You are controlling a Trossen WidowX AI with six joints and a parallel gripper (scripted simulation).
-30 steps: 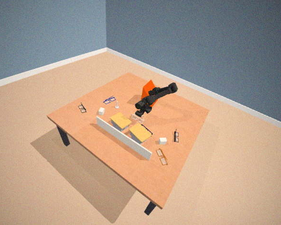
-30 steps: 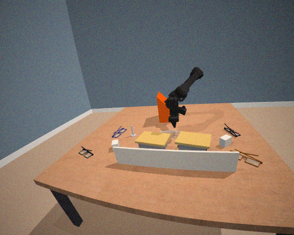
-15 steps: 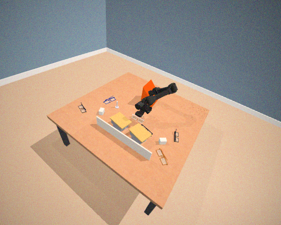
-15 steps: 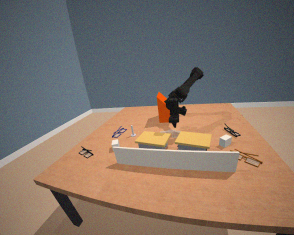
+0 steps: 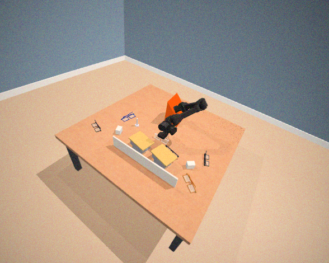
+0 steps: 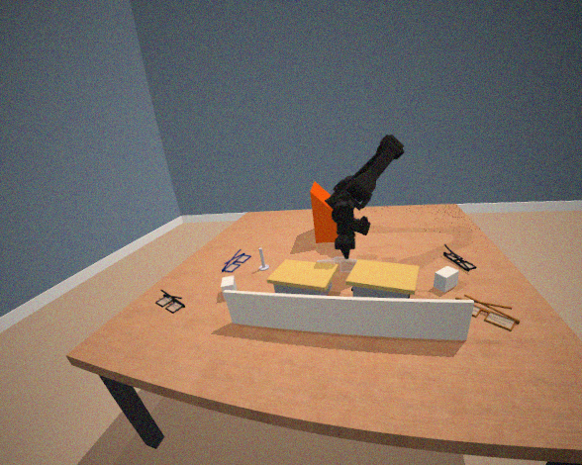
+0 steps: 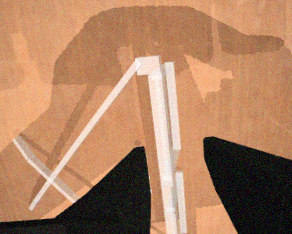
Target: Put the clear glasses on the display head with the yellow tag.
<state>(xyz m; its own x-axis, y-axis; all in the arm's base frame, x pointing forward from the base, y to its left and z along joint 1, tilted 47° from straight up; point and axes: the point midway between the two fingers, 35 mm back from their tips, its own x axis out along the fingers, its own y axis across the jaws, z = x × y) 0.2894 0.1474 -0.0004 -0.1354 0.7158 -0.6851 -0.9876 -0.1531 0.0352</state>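
Now: gripper tip 320 mm to the left of the white peg and 30 mm above it. From my gripper tip the other things lie so: white wall: 310 mm ahead, 10 mm to the left; display head: 170 mm ahead, 90 mm to the right.
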